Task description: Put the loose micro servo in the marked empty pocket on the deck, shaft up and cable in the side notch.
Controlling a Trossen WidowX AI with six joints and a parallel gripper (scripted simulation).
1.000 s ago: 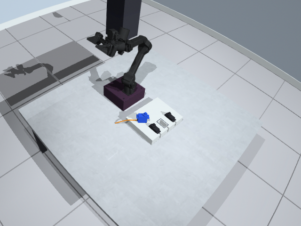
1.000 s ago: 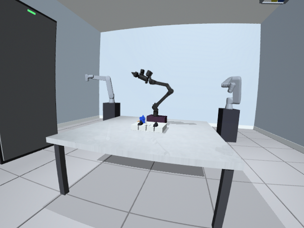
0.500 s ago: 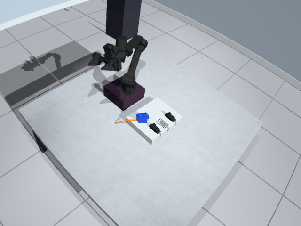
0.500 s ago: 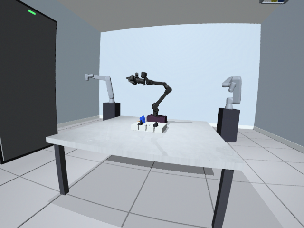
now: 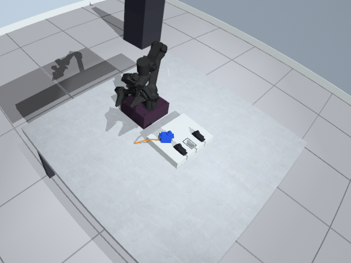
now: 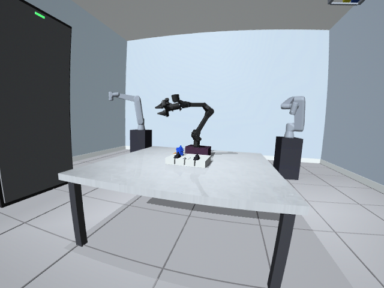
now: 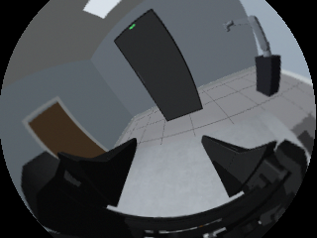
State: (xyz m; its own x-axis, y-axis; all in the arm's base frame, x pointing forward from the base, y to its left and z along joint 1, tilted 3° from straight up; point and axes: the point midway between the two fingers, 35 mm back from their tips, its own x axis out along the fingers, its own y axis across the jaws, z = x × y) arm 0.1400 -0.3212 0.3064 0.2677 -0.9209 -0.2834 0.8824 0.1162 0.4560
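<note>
The white deck is 8 cm ahead of my gripper tip, 33 cm to the left of it and 38 cm below it.
</note>
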